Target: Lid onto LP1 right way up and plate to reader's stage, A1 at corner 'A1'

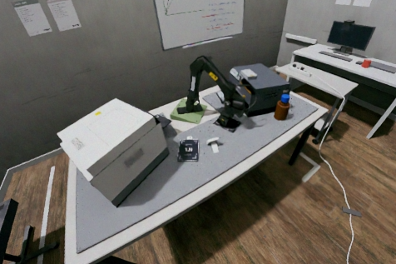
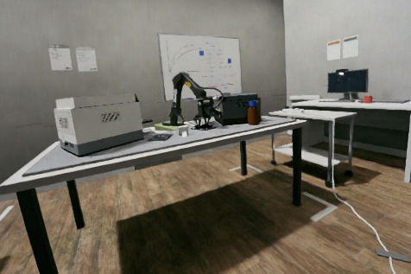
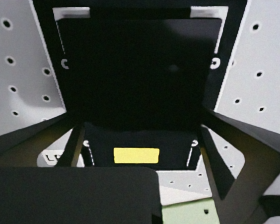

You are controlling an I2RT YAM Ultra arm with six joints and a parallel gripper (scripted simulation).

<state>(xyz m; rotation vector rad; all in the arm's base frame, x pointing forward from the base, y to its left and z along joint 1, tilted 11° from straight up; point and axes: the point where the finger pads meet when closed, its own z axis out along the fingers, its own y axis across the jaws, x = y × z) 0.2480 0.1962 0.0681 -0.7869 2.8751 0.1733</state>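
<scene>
Right now my hand is right at the black lid. Also, from my hand: plate: 210 mm behind, 80 mm to the left, 70 mm above; brown capped bottle: 390 mm to the left, 100 mm ahead, 90 mm above.
</scene>
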